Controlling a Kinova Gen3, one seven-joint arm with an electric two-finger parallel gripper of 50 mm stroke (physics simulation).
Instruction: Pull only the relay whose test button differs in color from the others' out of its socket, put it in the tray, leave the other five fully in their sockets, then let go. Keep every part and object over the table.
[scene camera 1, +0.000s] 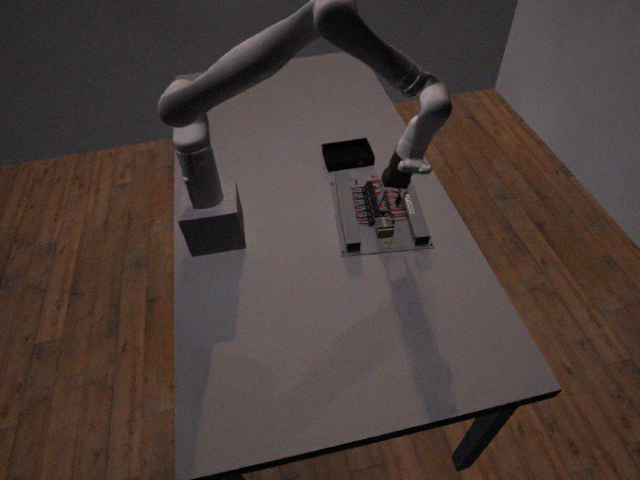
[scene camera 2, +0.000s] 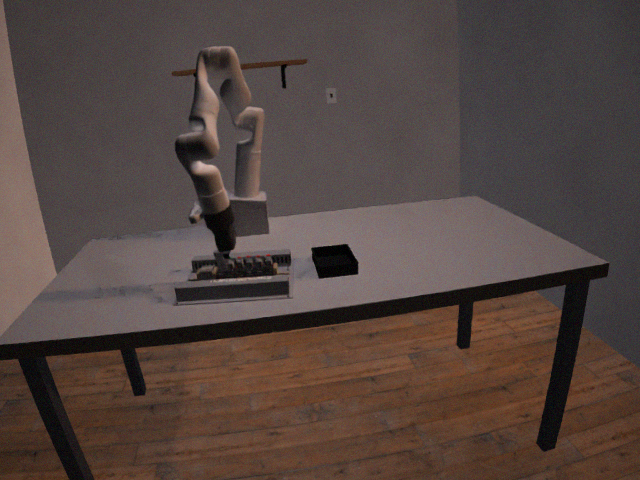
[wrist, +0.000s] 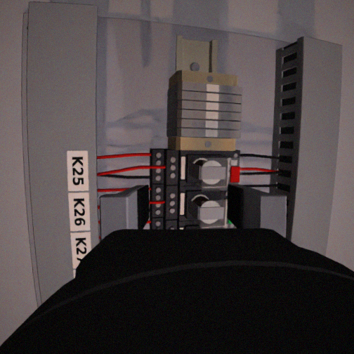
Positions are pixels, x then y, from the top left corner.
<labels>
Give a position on a grey board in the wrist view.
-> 135, 58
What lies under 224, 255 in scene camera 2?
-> My gripper.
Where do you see my gripper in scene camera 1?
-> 387, 203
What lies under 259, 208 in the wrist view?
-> My gripper.
</labels>
